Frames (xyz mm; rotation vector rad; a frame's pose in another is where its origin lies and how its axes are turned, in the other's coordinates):
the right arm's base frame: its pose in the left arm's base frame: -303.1 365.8 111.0 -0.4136 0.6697 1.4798
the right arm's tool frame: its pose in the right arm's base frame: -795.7 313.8 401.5 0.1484 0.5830 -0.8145
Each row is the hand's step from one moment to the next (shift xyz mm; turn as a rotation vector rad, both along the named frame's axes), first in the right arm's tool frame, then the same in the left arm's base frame.
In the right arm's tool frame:
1: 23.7 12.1 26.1 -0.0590 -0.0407 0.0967
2: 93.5 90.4 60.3 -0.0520 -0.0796 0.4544
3: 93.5 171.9 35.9 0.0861 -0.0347 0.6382
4: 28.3 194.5 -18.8 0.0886 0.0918 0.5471
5: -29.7 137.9 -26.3 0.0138 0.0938 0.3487
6: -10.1 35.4 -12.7 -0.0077 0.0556 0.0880
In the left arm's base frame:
1: 15.6 29.0 -17.4 0.0418 0.0575 0.0972
2: 11.7 102.0 -100.0 0.2350 0.3363 0.2172
3: -57.9 126.0 -142.7 0.3588 0.5182 0.1366
4: -133.3 90.9 -113.8 0.2281 0.5107 0.0520
5: -126.7 52.4 -42.4 0.0975 0.3437 0.0541
6: -36.5 8.4 -10.6 -0.0043 0.1039 0.0093

